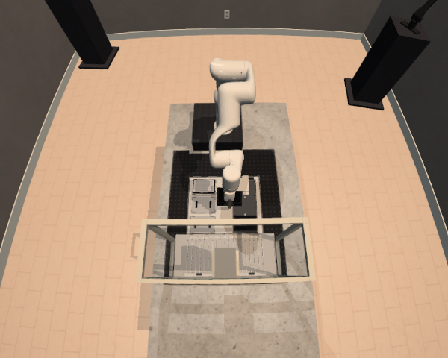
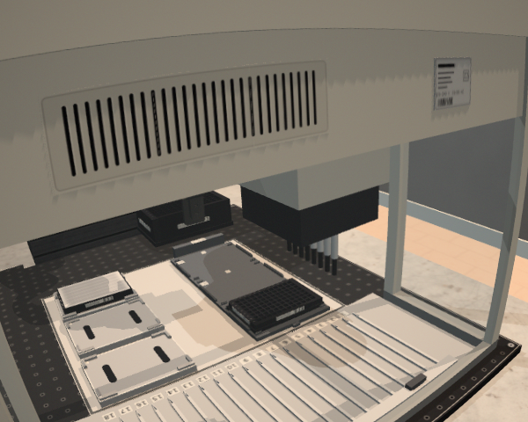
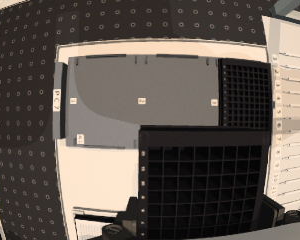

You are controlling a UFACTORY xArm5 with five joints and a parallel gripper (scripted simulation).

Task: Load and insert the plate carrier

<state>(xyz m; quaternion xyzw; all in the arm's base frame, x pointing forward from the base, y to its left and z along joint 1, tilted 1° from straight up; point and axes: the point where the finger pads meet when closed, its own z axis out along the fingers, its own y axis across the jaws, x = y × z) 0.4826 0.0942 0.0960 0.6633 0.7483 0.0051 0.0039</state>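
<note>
Right now my hand is 15 cm above the plate carrier, 9 cm to the right of it and 2 cm past it. Round my hand: plate (15 cm below, 10 cm to the left, 9 cm ahead).
</note>
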